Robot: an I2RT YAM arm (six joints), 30 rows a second.
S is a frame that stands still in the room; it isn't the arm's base.
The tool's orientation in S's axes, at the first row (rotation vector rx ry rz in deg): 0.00 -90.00 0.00
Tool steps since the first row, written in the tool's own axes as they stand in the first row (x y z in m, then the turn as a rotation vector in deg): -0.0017 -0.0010 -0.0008 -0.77 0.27 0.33; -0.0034 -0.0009 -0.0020 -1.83 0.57 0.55; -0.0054 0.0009 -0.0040 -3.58 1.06 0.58; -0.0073 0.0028 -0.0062 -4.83 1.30 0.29; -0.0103 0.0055 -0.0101 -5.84 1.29 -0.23; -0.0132 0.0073 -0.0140 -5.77 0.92 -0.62; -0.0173 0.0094 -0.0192 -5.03 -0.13 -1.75; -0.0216 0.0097 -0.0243 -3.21 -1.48 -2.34; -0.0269 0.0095 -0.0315 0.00 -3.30 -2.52; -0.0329 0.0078 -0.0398 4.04 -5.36 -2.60
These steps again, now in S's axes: 0.0008 -0.0010 -0.0017 -0.33 0.27 -0.77; 0.0020 -0.0009 -0.0034 -0.55 0.57 -1.83; 0.0040 0.0009 -0.0054 -0.58 1.06 -3.58; 0.0062 0.0028 -0.0073 -0.29 1.30 -4.83; 0.0101 0.0055 -0.0103 0.23 1.29 -5.84; 0.0140 0.0073 -0.0132 0.62 0.92 -5.77; 0.0192 0.0094 -0.0173 1.75 -0.13 -5.03; 0.0243 0.0097 -0.0216 2.34 -1.48 -3.21; 0.0315 0.0095 -0.0269 2.52 -3.30 0.00; 0.0398 0.0078 -0.0329 2.60 -5.36 4.04
